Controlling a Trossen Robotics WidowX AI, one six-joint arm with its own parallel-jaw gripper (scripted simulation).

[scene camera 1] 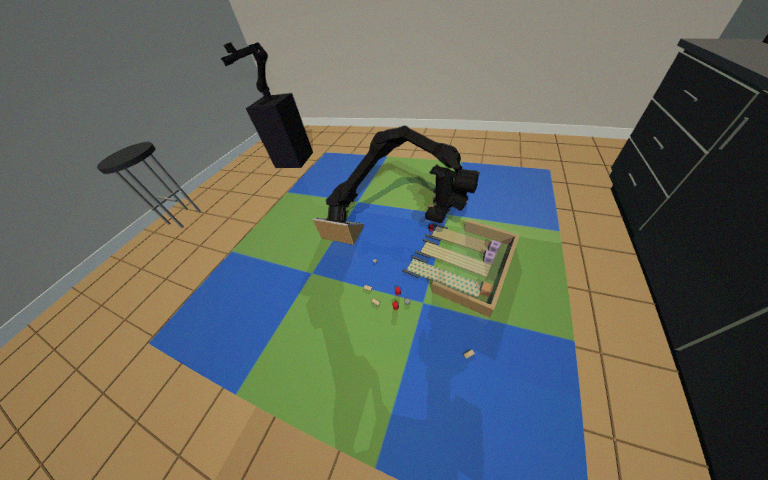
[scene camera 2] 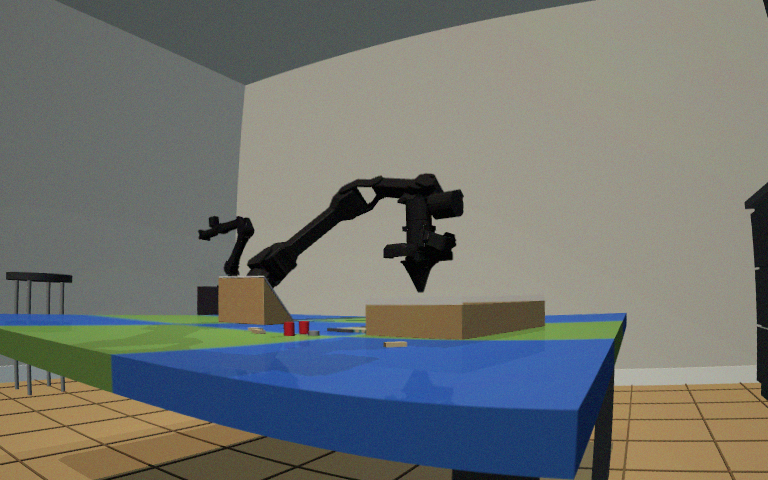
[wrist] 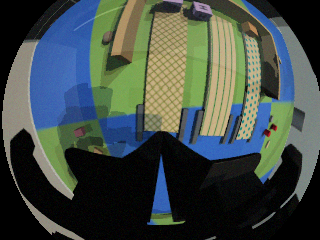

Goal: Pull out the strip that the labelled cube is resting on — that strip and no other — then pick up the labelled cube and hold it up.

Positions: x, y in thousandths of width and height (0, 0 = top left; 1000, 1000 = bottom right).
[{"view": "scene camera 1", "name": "gripper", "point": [576, 457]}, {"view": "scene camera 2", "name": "gripper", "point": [548, 609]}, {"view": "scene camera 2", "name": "wooden tray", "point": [581, 664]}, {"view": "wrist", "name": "gripper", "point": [505, 565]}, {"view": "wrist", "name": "cross-hatched strip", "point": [514, 377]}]
